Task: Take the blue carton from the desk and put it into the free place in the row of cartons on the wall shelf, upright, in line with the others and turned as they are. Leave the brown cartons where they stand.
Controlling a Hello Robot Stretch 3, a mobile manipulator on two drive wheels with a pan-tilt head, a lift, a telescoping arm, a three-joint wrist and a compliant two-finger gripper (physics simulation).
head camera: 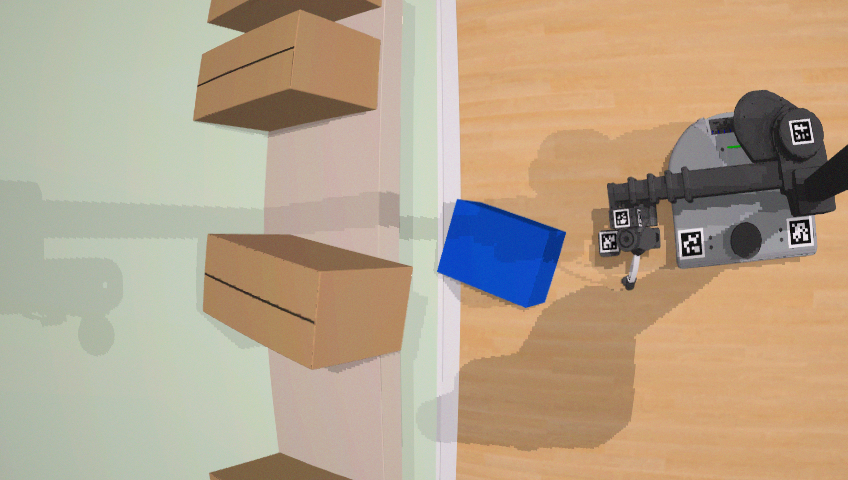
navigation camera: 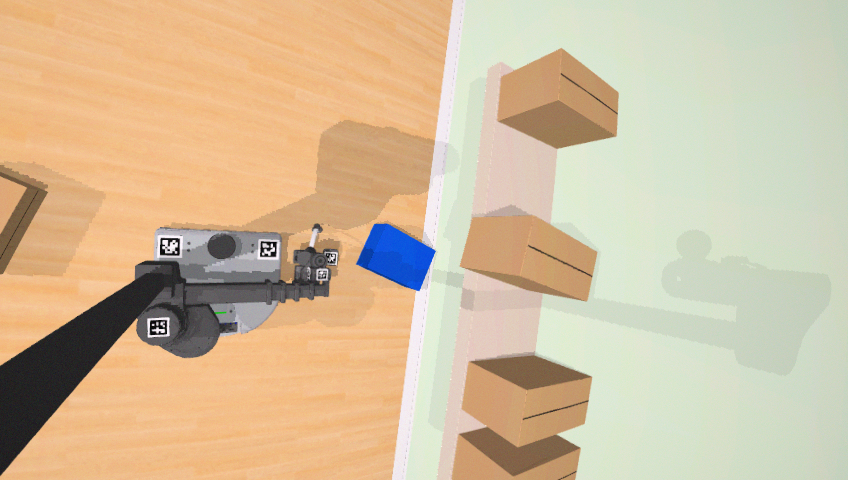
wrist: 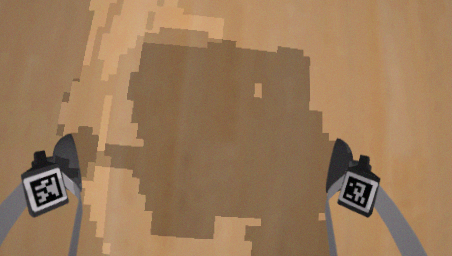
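Pixels of known places: robot's base, origin of its link: point(head camera: 743, 239) point(navigation camera: 221, 245).
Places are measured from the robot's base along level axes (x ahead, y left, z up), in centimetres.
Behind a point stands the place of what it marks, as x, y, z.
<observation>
The blue carton point(head camera: 502, 252) {-2.5, -60.0, 12.0} point(navigation camera: 397, 256) {-1.9, -60.0, 12.0} lies on the wooden floor by the skirting, turned askew to the wall; a desk under it does not show. My gripper point(head camera: 628, 240) {-2.4, -31.8, 0.3} point(navigation camera: 319, 259) {-2.4, -31.8, 0.3} point(wrist: 207, 157) {-2.4, -31.8, 0.3} points down beside the base, a short way from the carton on its robot side. Its fingers stand wide apart over bare floor in the wrist view, so it is open and empty; one finger is hidden from above. The pinkish wall shelf point(head camera: 327, 172) {-15.7, -62.2, 65.2} point(navigation camera: 523, 178) {22.8, -67.9, 65.1} bears brown cartons with stretches of bare shelf between some of them.
Brown cartons point(head camera: 336, 71) {-27.5, -51.5, 74.6} point(head camera: 363, 312) {4.8, -48.9, 74.6} point(navigation camera: 556, 98) {36.1, -57.3, 82.6} point(navigation camera: 529, 255) {3.4, -49.8, 83.2} point(navigation camera: 526, 401) {-25.8, -52.1, 83.1} stand along the shelf, overhanging the view of the wall. The mobile base point(head camera: 743, 237) {-0.3, -0.6, 17.6} point(navigation camera: 220, 261) {-4.0, 0.2, 15.9} stands on the floor, arm drawn in. Part of a brown box-like thing point(navigation camera: 14, 202) {9.4, 48.5, 12.0} shows at the navigation view's left edge.
</observation>
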